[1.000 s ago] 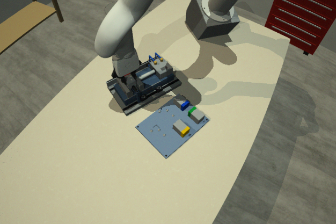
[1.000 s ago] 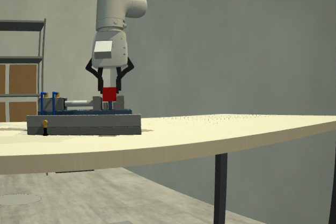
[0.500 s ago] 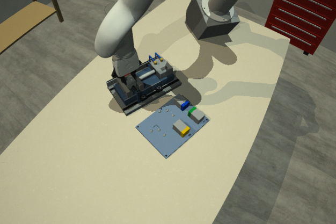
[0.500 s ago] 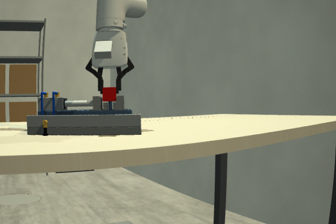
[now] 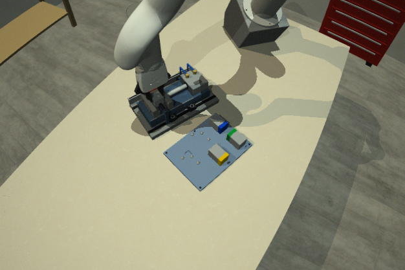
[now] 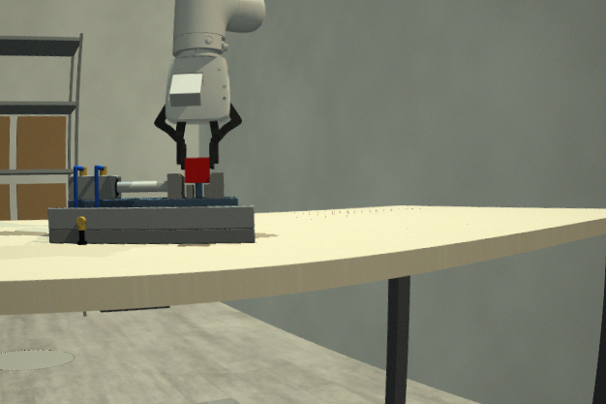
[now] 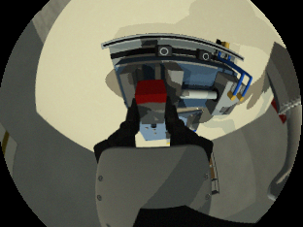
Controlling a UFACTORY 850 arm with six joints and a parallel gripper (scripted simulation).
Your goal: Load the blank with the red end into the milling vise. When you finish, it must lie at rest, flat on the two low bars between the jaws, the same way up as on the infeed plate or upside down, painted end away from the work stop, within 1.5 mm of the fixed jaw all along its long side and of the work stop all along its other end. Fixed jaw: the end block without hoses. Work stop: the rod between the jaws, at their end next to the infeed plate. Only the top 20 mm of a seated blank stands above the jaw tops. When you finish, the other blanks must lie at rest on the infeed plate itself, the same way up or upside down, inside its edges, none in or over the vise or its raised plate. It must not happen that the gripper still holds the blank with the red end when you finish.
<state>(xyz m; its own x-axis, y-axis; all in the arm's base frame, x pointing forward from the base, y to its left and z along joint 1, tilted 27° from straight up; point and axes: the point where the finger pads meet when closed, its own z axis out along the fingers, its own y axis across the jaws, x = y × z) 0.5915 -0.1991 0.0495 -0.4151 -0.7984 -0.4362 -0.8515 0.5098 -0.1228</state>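
Now: the red-ended blank 2 cm below my hand. From my hand the other things lie so: moving jaw: 4 cm below, 3 cm behind, 2 cm to the left; then hose-side block: 15 cm behind, 7 cm to the left, 4 cm below; then fixed jaw: 4 cm below, 3 cm ahead, 1 cm to the right.
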